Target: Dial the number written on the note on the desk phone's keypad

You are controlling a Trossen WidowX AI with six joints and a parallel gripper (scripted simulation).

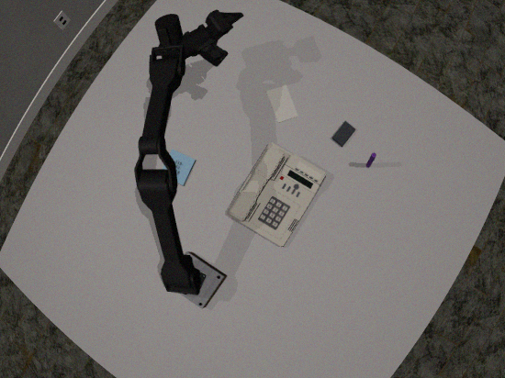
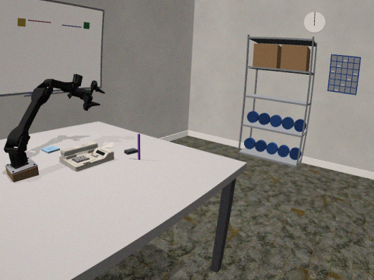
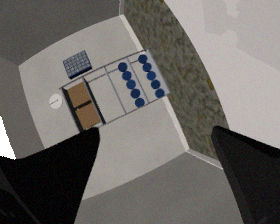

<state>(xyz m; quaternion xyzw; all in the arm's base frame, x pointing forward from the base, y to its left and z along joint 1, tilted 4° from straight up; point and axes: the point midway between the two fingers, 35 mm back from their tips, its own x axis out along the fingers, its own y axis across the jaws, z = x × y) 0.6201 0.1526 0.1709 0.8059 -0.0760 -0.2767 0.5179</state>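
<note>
Right now the beige desk phone is 300 mm behind my hand, 260 mm to the right of it and 240 mm below it. Round my hand: purple stick: 450 mm to the right, 190 mm below, 130 mm behind; handset: 300 mm behind, 210 mm below, 200 mm to the right; white card: 260 mm below, 160 mm to the right, 70 mm behind.
</note>
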